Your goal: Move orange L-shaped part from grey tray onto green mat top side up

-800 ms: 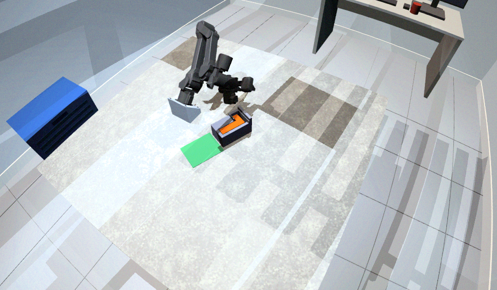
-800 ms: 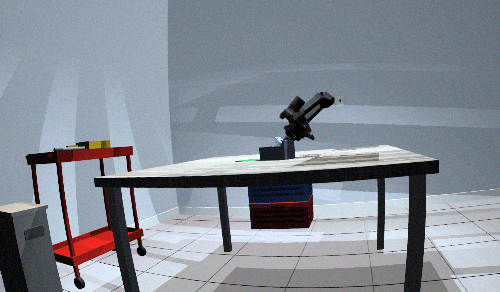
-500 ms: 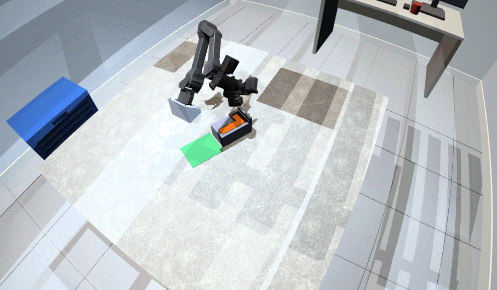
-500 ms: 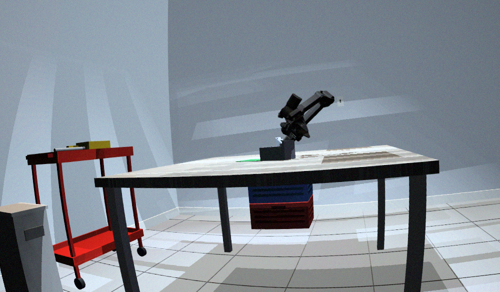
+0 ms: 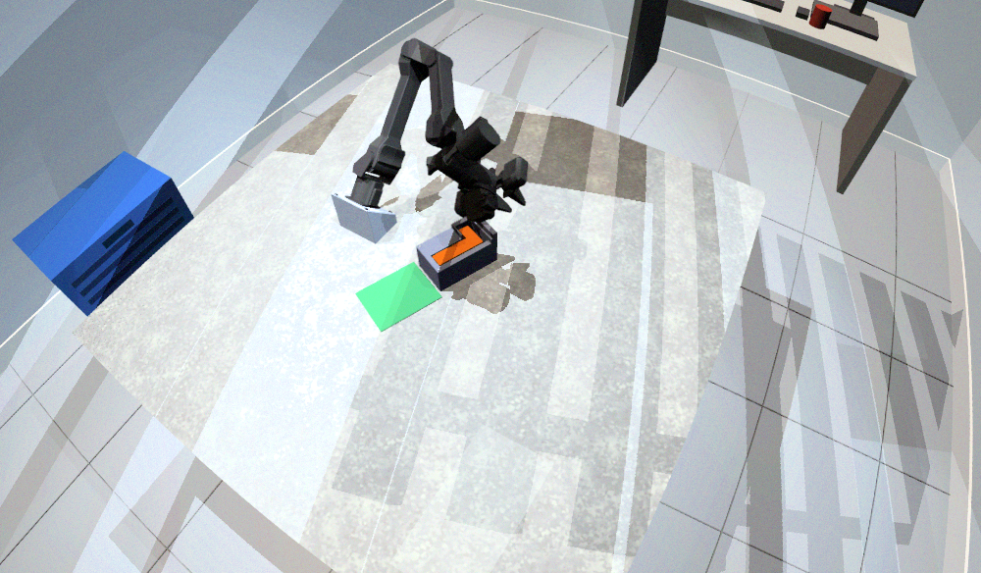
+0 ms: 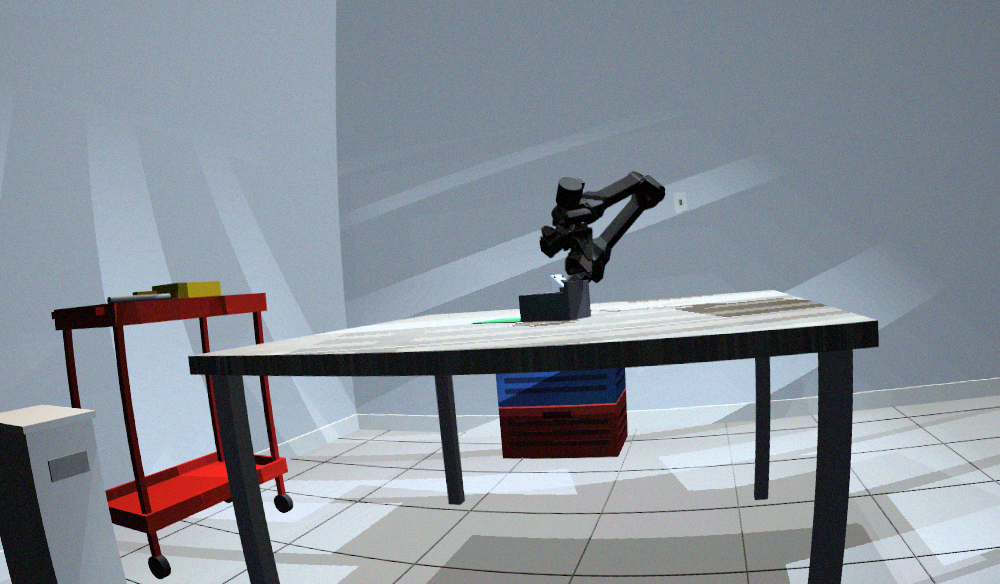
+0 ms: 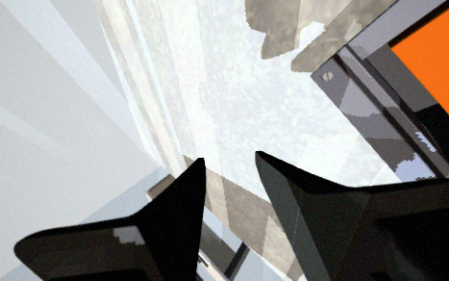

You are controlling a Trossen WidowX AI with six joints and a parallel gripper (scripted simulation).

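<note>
The orange L-shaped part is 7 cm behind my gripper tip, 11 cm to the right of it and 7 cm below it. Round my gripper tip: green mat: 12 cm behind, 27 cm to the right, 13 cm below.
</note>
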